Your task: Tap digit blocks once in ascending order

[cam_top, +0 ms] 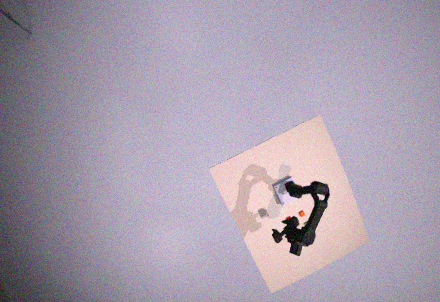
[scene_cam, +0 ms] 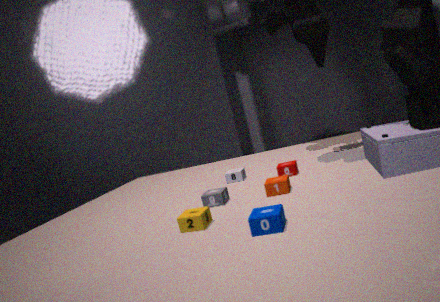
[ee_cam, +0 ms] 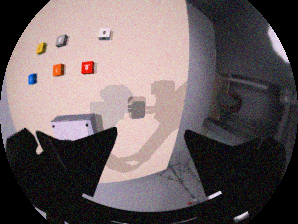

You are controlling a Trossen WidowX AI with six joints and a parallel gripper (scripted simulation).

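Now: gripper tip 37 cm to the right of the blue block marked 0, 18 cm above it and 7 cm short of it. From my gripper tip the other things lie so: orange block marked 1: 23 cm to the left, 18 cm below, 9 cm ahead; then white block marked 8: 19 cm ahead, 18 cm below, 10 cm to the left; then red block: 18 cm below, 13 cm to the left, 9 cm ahead.
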